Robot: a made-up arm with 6 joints. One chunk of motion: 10 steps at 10 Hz.
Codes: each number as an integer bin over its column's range. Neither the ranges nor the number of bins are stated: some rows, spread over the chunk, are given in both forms.
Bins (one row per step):
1: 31 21 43 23 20 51
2: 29 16 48 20 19 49
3: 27 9 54 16 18 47
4: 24 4 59 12 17 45
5: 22 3 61 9 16 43
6: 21 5 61 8 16 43
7: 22 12 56 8 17 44
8: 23 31 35 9 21 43
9: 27 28 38 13 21 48
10: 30 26 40 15 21 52
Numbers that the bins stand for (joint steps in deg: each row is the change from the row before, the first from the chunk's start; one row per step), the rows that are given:
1: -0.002 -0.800 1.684 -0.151 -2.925 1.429
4: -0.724 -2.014 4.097 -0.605 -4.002 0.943
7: -0.930 -1.443 3.644 -0.770 -4.002 0.862
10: -0.105 -0.443 1.232 -0.481 -2.567 1.510
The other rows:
2: -0.208 -1.157 2.438 -0.275 -3.284 1.267
3: -0.414 -1.657 3.343 -0.440 -3.643 1.105
5: -0.930 -2.086 4.398 -0.729 -4.360 0.781
6: -1.033 -1.943 4.398 -0.770 -4.360 0.781
8: -0.827 -0.086 0.478 -0.729 -2.567 0.781
9: -0.414 -0.300 0.930 -0.563 -2.567 1.186

